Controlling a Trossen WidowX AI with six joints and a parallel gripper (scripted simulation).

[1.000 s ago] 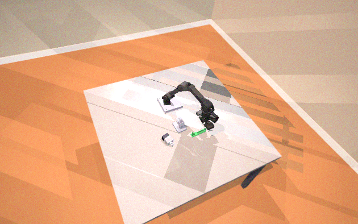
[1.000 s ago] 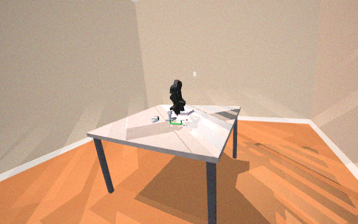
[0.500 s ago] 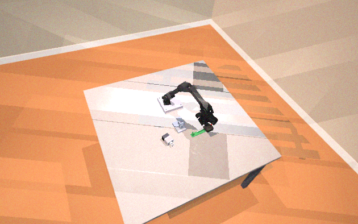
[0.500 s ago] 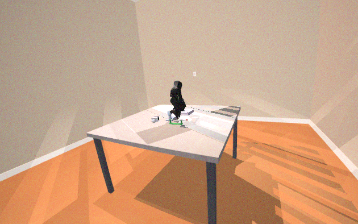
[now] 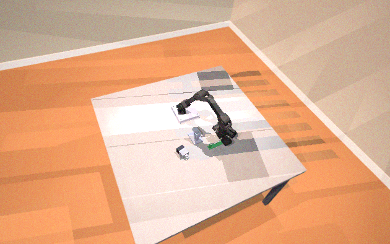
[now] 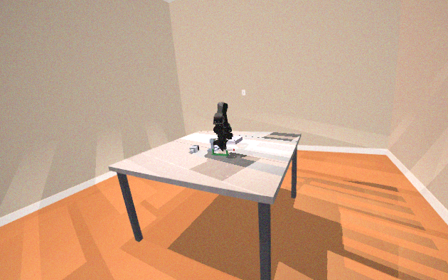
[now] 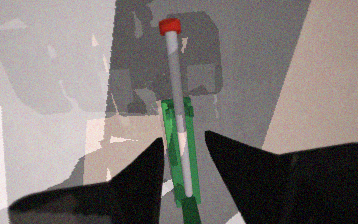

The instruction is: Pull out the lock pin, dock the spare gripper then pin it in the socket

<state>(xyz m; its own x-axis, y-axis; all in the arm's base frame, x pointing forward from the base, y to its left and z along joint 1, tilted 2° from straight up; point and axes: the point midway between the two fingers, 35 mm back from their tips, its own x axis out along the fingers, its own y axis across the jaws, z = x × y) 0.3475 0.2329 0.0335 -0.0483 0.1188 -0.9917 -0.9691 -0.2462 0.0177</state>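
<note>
The green pin holder lies 4 cm to the right of my gripper tip, 2 cm below it and 1 cm ahead of it. Round my gripper tip: mount: 18 cm to the right, 8 cm behind, 1 cm above; then spare gripper: 31 cm to the right, 4 cm ahead, 2 cm below.
</note>
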